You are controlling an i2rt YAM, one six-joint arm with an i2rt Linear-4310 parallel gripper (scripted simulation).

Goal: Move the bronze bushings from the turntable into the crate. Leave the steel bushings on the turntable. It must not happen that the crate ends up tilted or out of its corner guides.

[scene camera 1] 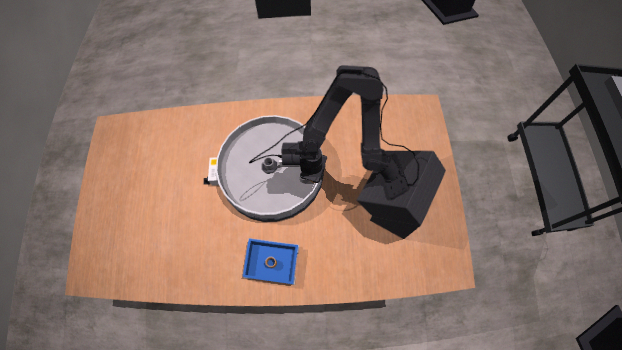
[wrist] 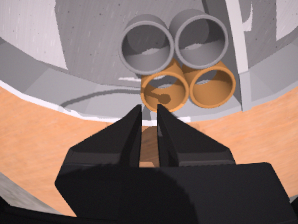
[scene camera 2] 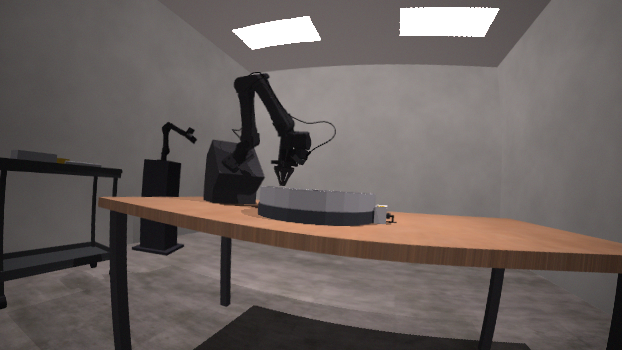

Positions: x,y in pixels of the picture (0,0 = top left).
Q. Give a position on a steel bushing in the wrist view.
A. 213,50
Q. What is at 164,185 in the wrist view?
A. My gripper.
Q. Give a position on a round grey turntable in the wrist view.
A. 85,46
